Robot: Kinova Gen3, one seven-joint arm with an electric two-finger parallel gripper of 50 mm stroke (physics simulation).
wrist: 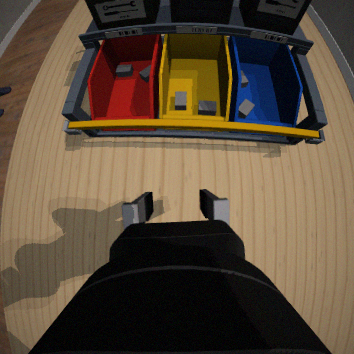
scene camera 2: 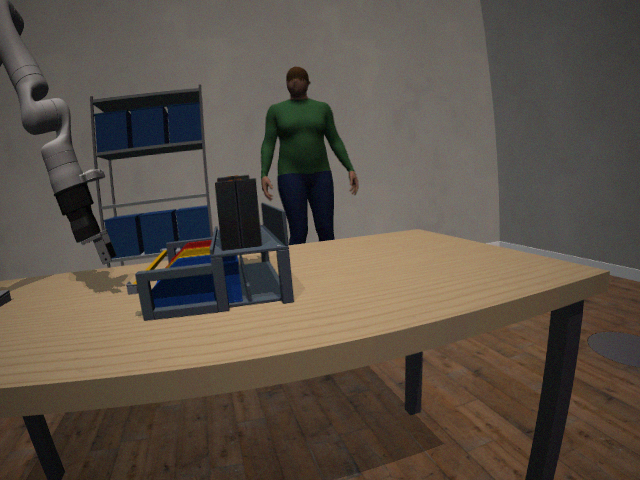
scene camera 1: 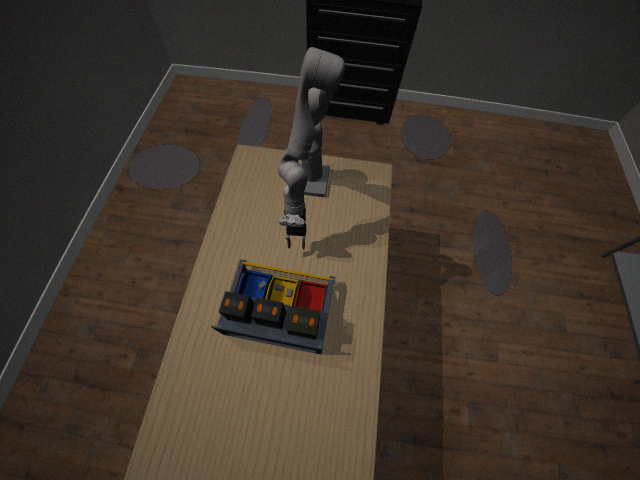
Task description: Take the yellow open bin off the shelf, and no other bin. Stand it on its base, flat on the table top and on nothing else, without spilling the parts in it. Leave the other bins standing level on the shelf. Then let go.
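Places are measured from the arm's base along level axes (x back, y left, z down), in millimetres.
Pixels of known places: gripper, fingertip midpoint: (wrist: pixel 175 200) (scene camera 2: pixel 110 259) (scene camera 1: pixel 296 246); arm's base, origin of the base link: (scene camera 1: pixel 312 174).
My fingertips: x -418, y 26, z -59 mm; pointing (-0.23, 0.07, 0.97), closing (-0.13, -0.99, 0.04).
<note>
Ahead of a thing's pixels: the offset from my fingertips to its top centre. "spot": to the spot under its first point. Level surfaces: height alone.
The yellow bin @(spot: dx -202, dy -36, dz +73 mm) (scene camera 1: pixel 276 297) (wrist: pixel 194 75) stands on the lower level of the grey shelf (scene camera 1: pixel 323 330) (scene camera 2: pixel 221 284) (wrist: pixel 75 102), between the red bin @(spot: dx -171, dy +101, dz +73 mm) (scene camera 1: pixel 311 297) (wrist: pixel 125 97) and the blue bin @(spot: dx -169, dy -137, dz +73 mm) (scene camera 1: pixel 254 284) (scene camera 2: pixel 186 290) (wrist: pixel 267 85). Two grey parts lie in the yellow bin. A yellow bar @(dx -103, dy -14, dz +17 mm) (scene camera 1: pixel 286 271) (scene camera 2: pixel 157 259) (wrist: pixel 192 126) runs across the shelf's front. In scene camera 2 the yellow bin is mostly hidden. My gripper (scene camera 1: pixel 296 244) (scene camera 2: pixel 107 258) (wrist: pixel 175 200) is open and empty, above the table @(dz +82 mm) (scene camera 1: pixel 268 403) (scene camera 2: pixel 413 273) (wrist: pixel 190 172) in front of the bar, apart from the bins.
Three dark cases with orange latches @(dx -304, dy -127, dz -142 mm) (scene camera 1: pixel 236 305) @(dx -300, dy -15, dz -152 mm) (scene camera 1: pixel 267 312) @(dx -302, dy +104, dz -117 mm) (scene camera 1: pixel 303 321) stand on the shelf's upper level, behind and above the bins. In scene camera 2 the cases (scene camera 2: pixel 237 214) overlap. A person (scene camera 2: pixel 302 139) and a rack with blue boxes (scene camera 2: pixel 149 126) are in the background.
</note>
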